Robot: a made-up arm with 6 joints.
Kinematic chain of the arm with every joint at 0, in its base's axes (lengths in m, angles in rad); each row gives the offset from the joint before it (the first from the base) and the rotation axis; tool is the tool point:
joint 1: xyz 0 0 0.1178 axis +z
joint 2: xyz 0 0 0 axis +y
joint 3: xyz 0 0 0.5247 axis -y
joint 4: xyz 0 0 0 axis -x
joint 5: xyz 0.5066 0 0 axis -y
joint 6: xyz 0 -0.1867 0 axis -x
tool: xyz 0 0 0
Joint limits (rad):
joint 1: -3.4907..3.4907
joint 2: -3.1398..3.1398
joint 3: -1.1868..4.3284
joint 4: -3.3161..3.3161
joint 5: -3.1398..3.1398
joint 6: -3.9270..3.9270
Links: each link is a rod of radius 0.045 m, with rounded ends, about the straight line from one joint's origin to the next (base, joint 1, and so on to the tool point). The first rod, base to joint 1, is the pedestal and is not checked.
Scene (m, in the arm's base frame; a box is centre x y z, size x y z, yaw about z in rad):
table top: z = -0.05
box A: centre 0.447 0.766 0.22 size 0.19 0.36 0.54 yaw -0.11
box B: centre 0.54 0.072 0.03 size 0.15 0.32 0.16 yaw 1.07
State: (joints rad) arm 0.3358 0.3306 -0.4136 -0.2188 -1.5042 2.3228
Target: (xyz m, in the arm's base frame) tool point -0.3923 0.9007 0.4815
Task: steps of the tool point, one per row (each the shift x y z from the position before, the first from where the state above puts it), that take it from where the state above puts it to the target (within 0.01 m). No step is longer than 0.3 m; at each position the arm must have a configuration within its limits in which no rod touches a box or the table.
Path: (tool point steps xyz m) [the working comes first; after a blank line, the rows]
Joints at the target: 2.1141 1.0805 1.0461 0.8017 -1.5042 2.3228
Straight joint move there: touches box A.

1: 0.0107 0.1563 0.2417
2: -0.1192 0.0667 0.2590
3: -0.1687 -0.0909 0.2111
4: 0.0076 0.2181 -0.0141
5: -0.0731 0.2184 -0.0562
6: -0.1503 0.1841 -0.0977
7: -0.2089 0.1185 -0.1357
8: -0.2372 0.0317 -0.1677

